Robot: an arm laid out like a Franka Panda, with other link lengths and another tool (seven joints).
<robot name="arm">
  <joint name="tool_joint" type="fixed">
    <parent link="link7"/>
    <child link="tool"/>
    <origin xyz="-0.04 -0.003 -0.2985" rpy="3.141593 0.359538 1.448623"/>
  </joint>
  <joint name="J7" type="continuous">
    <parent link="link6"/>
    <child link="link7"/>
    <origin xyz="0.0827 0 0" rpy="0 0 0"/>
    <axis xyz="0 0 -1"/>
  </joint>
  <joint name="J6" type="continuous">
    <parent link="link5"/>
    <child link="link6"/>
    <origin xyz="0 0 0" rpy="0 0 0"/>
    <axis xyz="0 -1 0"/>
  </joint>
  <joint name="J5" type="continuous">
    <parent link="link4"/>
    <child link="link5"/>
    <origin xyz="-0.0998 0 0.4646" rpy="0 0 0"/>
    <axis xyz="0 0 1"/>
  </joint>
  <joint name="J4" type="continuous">
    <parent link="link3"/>
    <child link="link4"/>
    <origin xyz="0.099 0 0" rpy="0 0 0"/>
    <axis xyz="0 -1 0"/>
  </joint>
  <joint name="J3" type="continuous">
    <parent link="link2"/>
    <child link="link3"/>
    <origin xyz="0 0 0.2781" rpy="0 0 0"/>
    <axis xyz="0 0 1"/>
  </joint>
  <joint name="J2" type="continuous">
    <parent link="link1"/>
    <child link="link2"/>
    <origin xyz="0 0 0" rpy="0 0 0"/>
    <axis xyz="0 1 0"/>
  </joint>
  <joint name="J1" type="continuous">
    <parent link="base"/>
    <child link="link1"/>
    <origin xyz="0 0 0.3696" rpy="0 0 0"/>
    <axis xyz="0 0 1"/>
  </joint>
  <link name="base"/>
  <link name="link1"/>
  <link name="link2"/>
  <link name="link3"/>
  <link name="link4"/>
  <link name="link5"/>
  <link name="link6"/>
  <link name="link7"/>
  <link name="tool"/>
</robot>
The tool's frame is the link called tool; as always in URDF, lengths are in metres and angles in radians. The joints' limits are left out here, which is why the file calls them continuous.
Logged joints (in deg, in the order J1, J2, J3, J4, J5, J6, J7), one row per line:
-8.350 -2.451 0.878 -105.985 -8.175 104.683 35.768
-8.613 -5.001 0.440 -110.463 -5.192 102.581 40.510
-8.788 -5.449 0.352 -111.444 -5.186 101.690 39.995
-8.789 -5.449 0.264 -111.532 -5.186 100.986 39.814
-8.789 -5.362 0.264 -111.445 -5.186 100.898 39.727
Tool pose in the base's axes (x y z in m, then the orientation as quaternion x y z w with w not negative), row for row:
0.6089 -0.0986 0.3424 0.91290 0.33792 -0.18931 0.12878
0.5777 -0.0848 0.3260 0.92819 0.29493 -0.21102 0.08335
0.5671 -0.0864 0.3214 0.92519 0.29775 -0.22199 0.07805
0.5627 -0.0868 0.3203 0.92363 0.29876 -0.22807 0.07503
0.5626 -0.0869 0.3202 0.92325 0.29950 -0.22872 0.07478
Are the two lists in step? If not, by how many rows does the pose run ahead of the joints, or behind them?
They are in step.
